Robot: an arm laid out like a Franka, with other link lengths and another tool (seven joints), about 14 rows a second.
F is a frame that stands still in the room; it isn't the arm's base.
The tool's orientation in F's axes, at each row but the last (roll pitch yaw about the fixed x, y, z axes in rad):
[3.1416, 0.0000, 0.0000]
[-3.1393, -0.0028, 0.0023]
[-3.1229, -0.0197, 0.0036]
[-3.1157, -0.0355, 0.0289]
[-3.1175, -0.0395, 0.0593]
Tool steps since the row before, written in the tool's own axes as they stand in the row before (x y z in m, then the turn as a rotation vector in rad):
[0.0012, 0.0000, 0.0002, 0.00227, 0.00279, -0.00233]
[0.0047, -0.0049, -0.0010, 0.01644, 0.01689, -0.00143]
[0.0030, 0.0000, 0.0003, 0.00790, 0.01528, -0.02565]
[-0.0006, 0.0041, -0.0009, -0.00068, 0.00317, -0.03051]
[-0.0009, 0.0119, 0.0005, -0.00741, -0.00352, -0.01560]
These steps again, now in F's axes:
[0.0012, 0.0000, -0.0002, 0.00227, -0.00279, 0.00233]
[0.0047, 0.0049, 0.0010, 0.01647, -0.01686, 0.00144]
[0.0030, 0.0000, -0.0002, 0.00746, -0.01573, 0.02551]
[-0.0005, -0.0041, 0.0008, -0.00164, -0.00401, 0.03037]
[-0.0002, -0.0119, -0.0008, -0.00820, 0.00266, 0.01538]

